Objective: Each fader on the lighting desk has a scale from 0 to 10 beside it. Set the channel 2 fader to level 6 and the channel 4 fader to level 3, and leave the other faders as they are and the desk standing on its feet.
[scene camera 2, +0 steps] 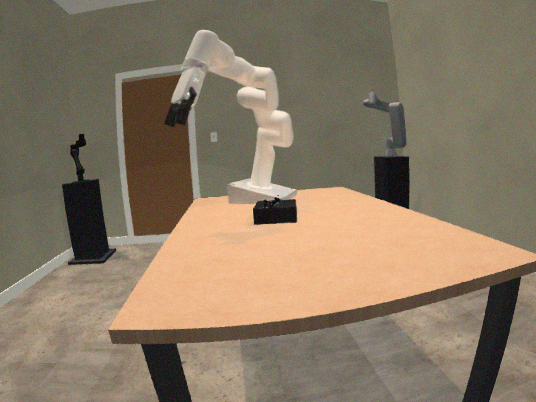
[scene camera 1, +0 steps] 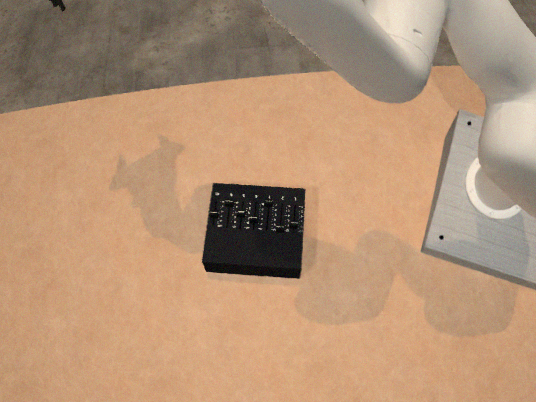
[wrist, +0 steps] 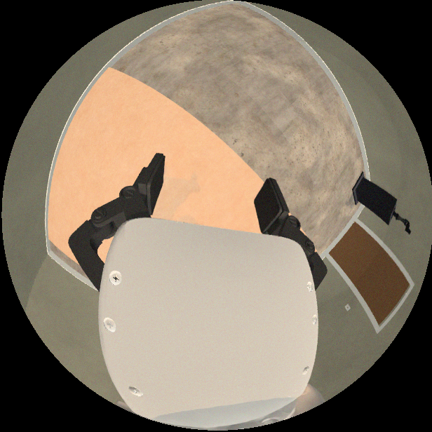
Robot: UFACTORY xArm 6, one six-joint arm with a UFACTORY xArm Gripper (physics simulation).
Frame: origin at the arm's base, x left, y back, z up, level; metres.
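Seen in the pictures: gripper, fingertip midpoint: (scene camera 2: 173, 124); arm's base, link origin: (scene camera 2: 259, 187) (scene camera 1: 496, 186).
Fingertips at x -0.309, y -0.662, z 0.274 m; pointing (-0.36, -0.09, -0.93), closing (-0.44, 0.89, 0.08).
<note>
Offsets run from my fingertips to a thing's top centre. Level surfaces: height alone.
The black lighting desk @(dx +0.308, dy +0.218, dz -0.271 m) (scene camera 1: 253, 250) (scene camera 2: 275, 213) stands flat on the table; it does not show in the wrist view. In scene camera 1 it has seven fader tracks, with tiny labels and scales that I cannot read reliably. Second from the right, a fader knob @(dx +0.325, dy +0.257, dz -0.271 m) (scene camera 1: 280, 229) sits near the lower end of its track. Fourth from the right, a fader knob @(dx +0.302, dy +0.217, dz -0.271 m) (scene camera 1: 253, 218) sits around the lower middle. Other knobs stand at various heights. My gripper (scene camera 2: 177, 120) (wrist: 214, 177) is open and empty, high above the table and well apart from the desk.
The wooden table @(dz -0.340 m) (scene camera 1: 125, 310) (scene camera 2: 320, 280) (wrist: 110, 135) carries the arm's grey base plate (scene camera 1: 450, 200) (scene camera 2: 240, 193), close to the desk. The arm's shadow falls on the table around the desk. Black pedestals (scene camera 2: 85, 220) (scene camera 2: 391, 175) with small arms stand beyond the table, near a brown door (scene camera 2: 155, 160) (wrist: 372, 270).
</note>
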